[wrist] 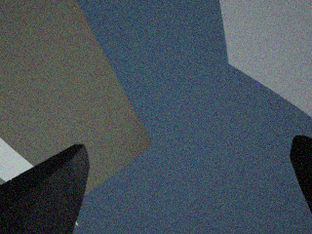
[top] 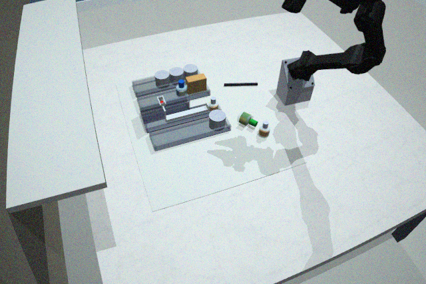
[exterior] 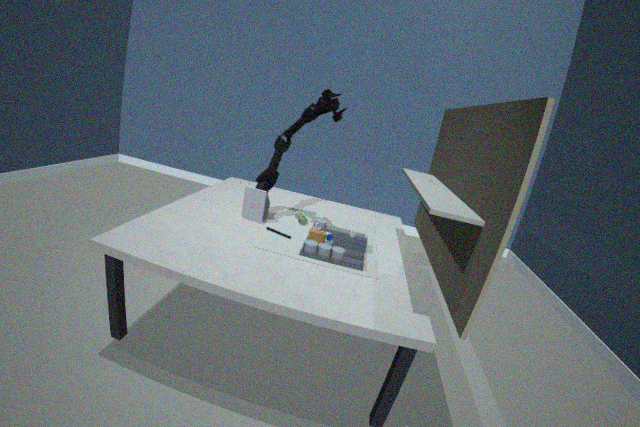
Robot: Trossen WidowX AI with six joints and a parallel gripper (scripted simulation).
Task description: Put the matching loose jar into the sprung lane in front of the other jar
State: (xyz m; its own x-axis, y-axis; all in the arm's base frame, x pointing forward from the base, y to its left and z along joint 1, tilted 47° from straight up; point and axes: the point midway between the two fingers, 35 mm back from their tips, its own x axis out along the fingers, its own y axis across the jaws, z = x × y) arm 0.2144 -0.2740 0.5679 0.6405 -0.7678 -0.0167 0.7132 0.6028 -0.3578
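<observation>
Now: gripper tip 650 mm above the tan box and 400 mm to the left of it. Round my gripper tip: grey shelf unit: 670 mm below, 310 mm to the right, 130 mm ahead; then red mark: 620 mm below, 330 mm to the right, 170 mm ahead; then black bar: 690 mm below, 350 mm to the right, 190 mm behind.
</observation>
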